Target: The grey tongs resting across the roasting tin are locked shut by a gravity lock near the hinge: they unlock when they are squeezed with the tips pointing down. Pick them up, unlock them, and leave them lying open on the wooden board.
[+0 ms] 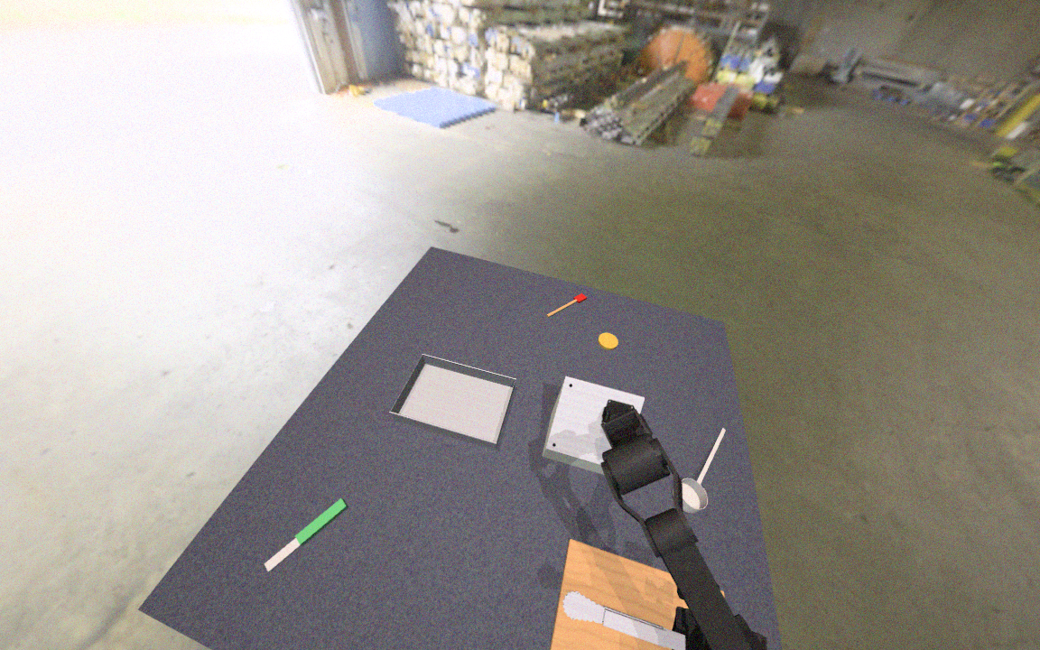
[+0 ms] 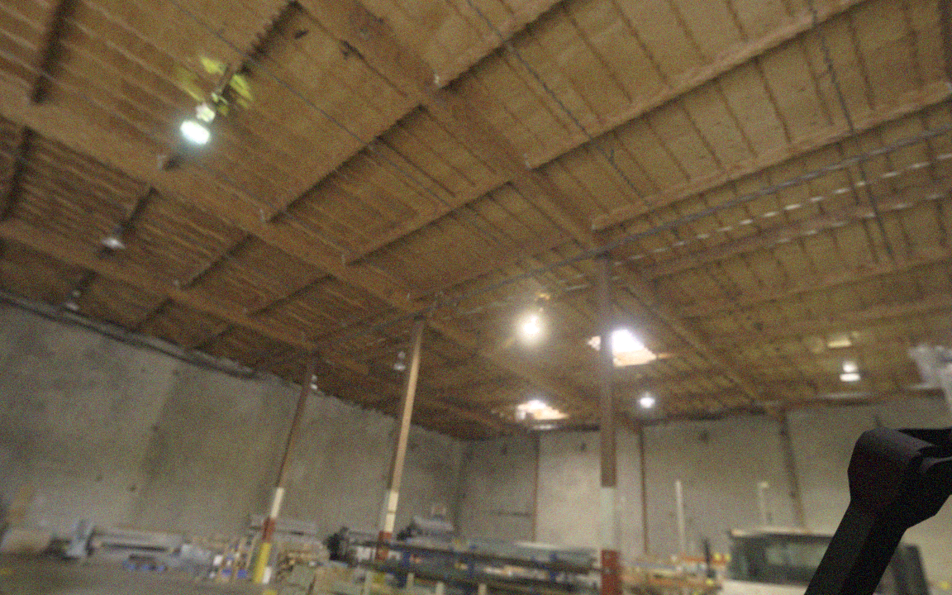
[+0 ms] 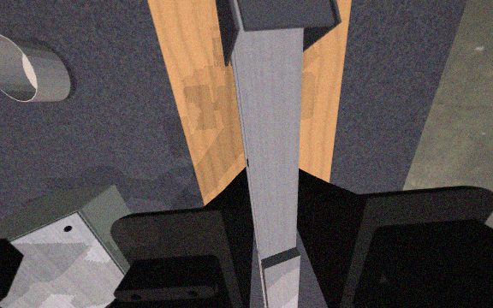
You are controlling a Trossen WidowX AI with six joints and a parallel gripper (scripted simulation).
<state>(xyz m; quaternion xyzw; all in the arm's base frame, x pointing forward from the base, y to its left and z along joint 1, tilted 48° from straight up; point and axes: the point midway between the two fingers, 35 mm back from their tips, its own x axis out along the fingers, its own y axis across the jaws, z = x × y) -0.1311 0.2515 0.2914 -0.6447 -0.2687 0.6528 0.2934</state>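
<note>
Now: gripper tip 15 cm above the wooden board. Round my gripper tip: roasting tin 56 cm ahead, 38 cm to the right, 13 cm below.
</note>
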